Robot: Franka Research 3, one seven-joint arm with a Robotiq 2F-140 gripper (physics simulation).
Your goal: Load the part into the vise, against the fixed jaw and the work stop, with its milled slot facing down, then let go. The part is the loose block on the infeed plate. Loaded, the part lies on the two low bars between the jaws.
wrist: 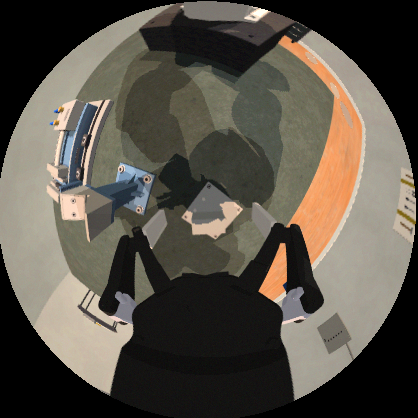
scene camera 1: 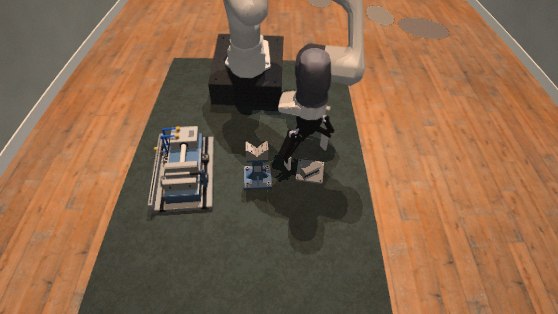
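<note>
The part [scene camera 1: 311, 171] [wrist: 208, 215], a small grey block, lies on the square infeed plate [scene camera 1: 319, 179] [wrist: 209, 193]. Shadow falls over it in the wrist view; which way its slot faces cannot be told. My gripper [scene camera 1: 306, 153] [wrist: 207, 213] is open and empty, above the plate, its fingertips apart on either side of the part in the wrist view. The vise [scene camera 1: 184, 196] [wrist: 68, 142], blue and light grey, stands at the left in both views. The part is well away from it. The low bars between its jaws cannot be made out.
A blue stand [scene camera 1: 258, 182] [wrist: 135, 189] with a light V-shaped top [scene camera 1: 257, 149] [wrist: 100, 212] rises between the vise and the plate. Blue hoses with yellow fittings are at the vise's rear. The robot's black base block [scene camera 1: 245, 94] [wrist: 210, 42] stands at the back.
</note>
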